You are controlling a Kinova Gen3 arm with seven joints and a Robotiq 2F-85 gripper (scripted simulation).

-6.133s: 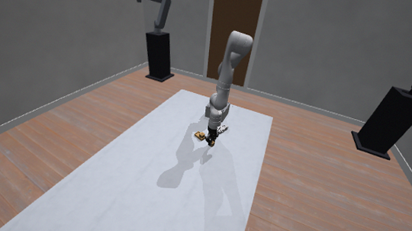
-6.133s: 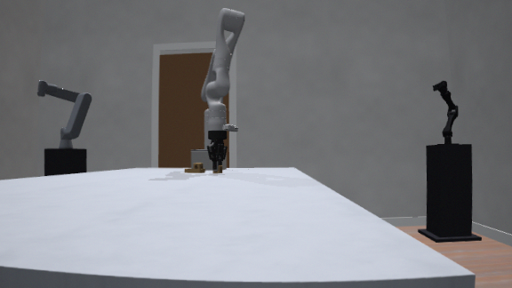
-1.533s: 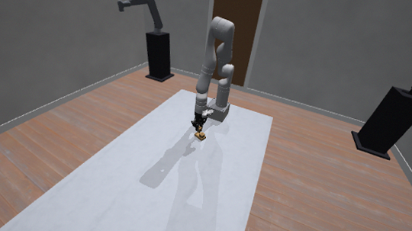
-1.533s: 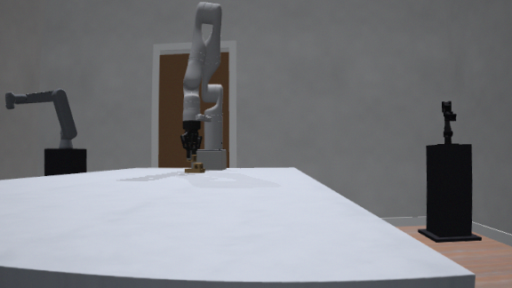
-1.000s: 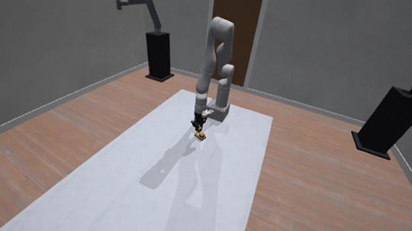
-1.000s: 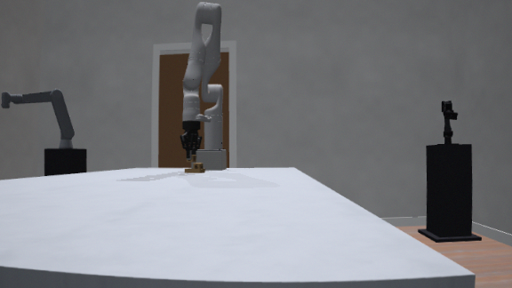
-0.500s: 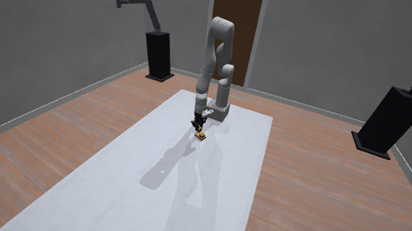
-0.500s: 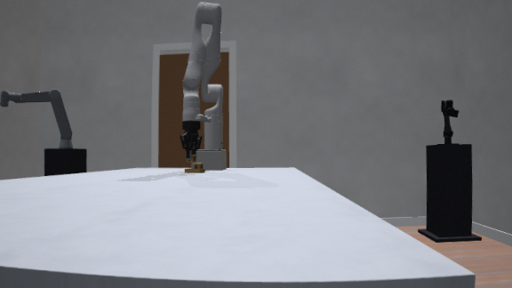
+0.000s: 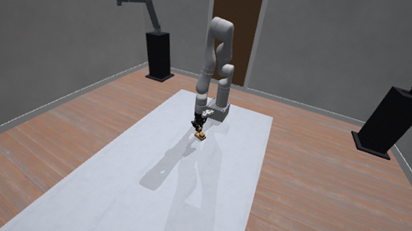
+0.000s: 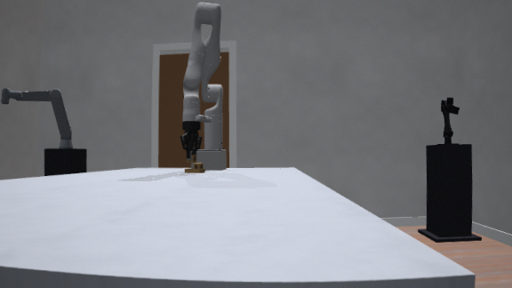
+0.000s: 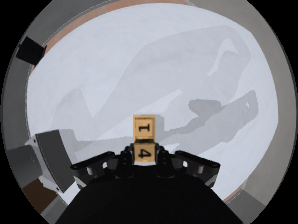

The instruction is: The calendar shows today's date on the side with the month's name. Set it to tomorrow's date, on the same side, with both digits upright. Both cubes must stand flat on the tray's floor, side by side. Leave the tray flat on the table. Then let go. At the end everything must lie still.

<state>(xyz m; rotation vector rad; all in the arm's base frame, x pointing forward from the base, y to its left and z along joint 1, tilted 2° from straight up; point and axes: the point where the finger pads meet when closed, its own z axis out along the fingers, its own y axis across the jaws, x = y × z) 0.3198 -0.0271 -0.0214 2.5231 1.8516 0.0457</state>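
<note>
My gripper is now 2 cm to the right of the wooden calendar tray and 6 cm above it. The rest, counted from my hand: wooden digit cube (1 cm below).
</note>
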